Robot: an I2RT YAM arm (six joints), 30 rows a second.
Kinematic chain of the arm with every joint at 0, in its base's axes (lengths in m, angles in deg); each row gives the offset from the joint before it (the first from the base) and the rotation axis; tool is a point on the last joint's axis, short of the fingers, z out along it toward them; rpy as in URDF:
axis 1: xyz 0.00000 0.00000 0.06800 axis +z
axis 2: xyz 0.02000 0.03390 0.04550 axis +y
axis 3: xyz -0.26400 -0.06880 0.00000 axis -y
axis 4: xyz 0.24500 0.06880 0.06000 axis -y
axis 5: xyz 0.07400 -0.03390 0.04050 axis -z
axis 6: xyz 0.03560 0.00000 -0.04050 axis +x
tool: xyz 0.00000 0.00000 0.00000 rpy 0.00 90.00 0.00
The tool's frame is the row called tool.
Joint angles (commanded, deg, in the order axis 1, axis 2, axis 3, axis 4, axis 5, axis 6), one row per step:
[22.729, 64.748, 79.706, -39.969, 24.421, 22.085]
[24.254, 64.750, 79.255, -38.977, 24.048, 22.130]
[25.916, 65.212, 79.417, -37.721, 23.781, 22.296]
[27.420, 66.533, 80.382, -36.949, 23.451, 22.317]
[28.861, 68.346, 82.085, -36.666, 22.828, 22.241]
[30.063, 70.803, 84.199, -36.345, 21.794, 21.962]
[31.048, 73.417, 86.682, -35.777, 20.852, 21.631]
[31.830, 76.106, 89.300, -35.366, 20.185, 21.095]
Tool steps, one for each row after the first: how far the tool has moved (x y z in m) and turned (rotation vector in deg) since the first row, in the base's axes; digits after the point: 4 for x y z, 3 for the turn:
[-0.0008, 0.0064, -0.0009, 0.400, -0.434, 1.847]
[-0.0002, 0.0142, 0.0005, 1.051, -1.260, 3.691]
[0.0032, 0.0230, 0.0022, 1.384, -1.567, 5.490]
[0.0077, 0.0326, 0.0052, 1.635, -1.595, 7.529]
[0.0151, 0.0435, 0.0077, 1.761, -1.376, 9.779]
[0.0233, 0.0542, 0.0116, 1.995, -1.598, 11.753]
[0.0319, 0.0644, 0.0151, 1.893, -1.799, 13.348]

